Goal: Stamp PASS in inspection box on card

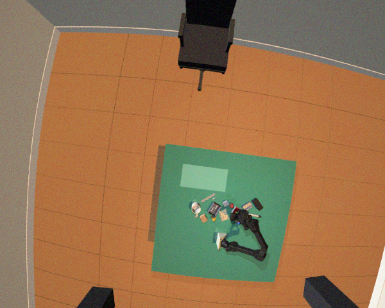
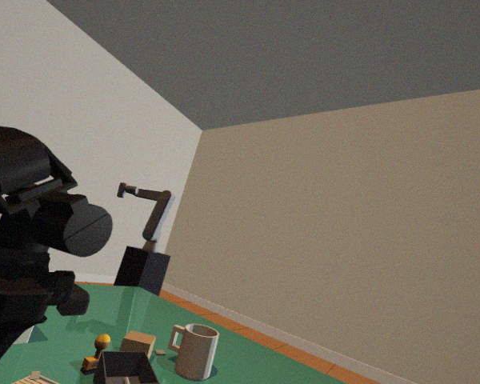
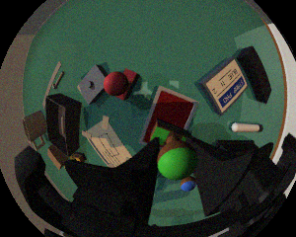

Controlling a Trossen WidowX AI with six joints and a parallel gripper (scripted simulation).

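Now: the striped card 120 mm to the left of my gripper tip, 70 mm below it and 40 mm behind it. Also, from my gripper tip: red ink pad: 60 mm below; then blue stamp: 100 mm behind, 50 mm below, 20 mm to the right; then red-knobbed stamp: 60 mm ahead, 50 mm to the left, 50 mm below.
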